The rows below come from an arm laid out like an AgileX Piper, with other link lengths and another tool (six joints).
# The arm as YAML. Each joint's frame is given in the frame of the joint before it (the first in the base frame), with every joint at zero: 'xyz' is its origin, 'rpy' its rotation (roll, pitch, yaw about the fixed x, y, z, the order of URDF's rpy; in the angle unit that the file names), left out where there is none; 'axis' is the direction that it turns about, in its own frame. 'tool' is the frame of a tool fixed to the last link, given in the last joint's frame.
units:
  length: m
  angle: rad
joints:
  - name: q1
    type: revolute
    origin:
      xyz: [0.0, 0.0, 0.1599]
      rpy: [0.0, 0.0, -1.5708]
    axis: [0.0, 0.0, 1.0]
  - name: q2
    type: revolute
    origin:
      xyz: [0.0, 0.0, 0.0]
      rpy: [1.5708, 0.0, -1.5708]
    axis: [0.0, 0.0, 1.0]
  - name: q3
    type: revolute
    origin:
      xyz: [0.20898, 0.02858, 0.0]
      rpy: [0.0, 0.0, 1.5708]
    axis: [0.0, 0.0, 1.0]
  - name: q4
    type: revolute
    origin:
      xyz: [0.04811, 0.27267, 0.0]
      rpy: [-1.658, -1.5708, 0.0]
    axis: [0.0, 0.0, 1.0]
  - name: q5
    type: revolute
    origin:
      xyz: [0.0, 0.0, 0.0]
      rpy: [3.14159, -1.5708, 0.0]
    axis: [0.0, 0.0, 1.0]
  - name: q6
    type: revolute
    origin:
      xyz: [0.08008, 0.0, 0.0]
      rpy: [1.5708, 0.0, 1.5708]
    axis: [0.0, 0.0, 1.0]
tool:
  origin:
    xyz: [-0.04, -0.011, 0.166]
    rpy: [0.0, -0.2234, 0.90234]
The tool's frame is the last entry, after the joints.
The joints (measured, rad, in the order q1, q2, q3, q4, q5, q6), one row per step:
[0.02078 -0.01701 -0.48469 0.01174 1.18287 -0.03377]
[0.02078 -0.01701 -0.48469 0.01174 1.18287 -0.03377]
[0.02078 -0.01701 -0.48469 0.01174 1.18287 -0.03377]
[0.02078 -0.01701 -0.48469 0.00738 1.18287 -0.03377]
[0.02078 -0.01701 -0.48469 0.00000 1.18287 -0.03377]
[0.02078 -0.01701 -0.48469 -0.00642 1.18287 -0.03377]
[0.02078 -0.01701 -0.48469 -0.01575 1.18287 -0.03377]
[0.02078 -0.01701 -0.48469 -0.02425 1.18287 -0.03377]
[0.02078 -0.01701 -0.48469 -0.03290 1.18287 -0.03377]
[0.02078 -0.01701 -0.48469 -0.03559 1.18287 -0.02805]
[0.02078 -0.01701 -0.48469 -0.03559 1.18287 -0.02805]
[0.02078 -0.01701 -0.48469 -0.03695 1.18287 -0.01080]
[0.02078 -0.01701 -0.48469 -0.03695 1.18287 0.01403]
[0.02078 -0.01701 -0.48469 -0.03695 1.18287 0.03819]
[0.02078 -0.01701 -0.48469 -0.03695 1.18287 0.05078]
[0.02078 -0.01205 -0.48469 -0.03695 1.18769 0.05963]
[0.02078 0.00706 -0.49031 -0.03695 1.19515 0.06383]
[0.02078 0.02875 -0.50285 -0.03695 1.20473 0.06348]
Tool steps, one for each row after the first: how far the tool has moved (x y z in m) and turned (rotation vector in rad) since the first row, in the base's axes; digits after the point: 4 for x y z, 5 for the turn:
[0.0000 0.0000 0.0000 0.00000 0.00000 0.00000]
[0.0000 0.0000 0.0000 0.00000 0.00000 0.00000]
[0.0000 -0.0009 0.0000 -0.00362 -0.00008 -0.00242]
[0.0000 -0.0025 0.0001 -0.00976 -0.00020 -0.00652]
[0.0000 -0.0039 0.0001 -0.01510 -0.00031 -0.01009]
[0.0000 -0.0058 0.0002 -0.02285 -0.00047 -0.01527]
[-0.0001 -0.0076 0.0003 -0.02992 -0.00062 -0.01999]
[-0.0001 -0.0095 0.0004 -0.03711 -0.00077 -0.02480]
[-0.0001 -0.0103 0.0004 -0.03461 -0.00078 -0.02949]
[-0.0001 -0.0103 0.0004 -0.03461 -0.00078 -0.02949]
[-0.0002 -0.0113 0.0003 -0.02144 -0.00071 -0.03990]
[-0.0004 -0.0123 0.0001 -0.00086 -0.00058 -0.05379]
[-0.0006 -0.0132 -0.0001 0.01917 -0.00044 -0.06730]
[-0.0007 -0.0137 -0.0002 0.02961 -0.00037 -0.07434]
[-0.0008 -0.0141 -0.0025 0.03646 0.00944 -0.07962]
[-0.0003 -0.0143 -0.0062 0.03878 0.03037 -0.08263]
[-0.0001 -0.0143 -0.0078 0.03753 0.04907 -0.08310]

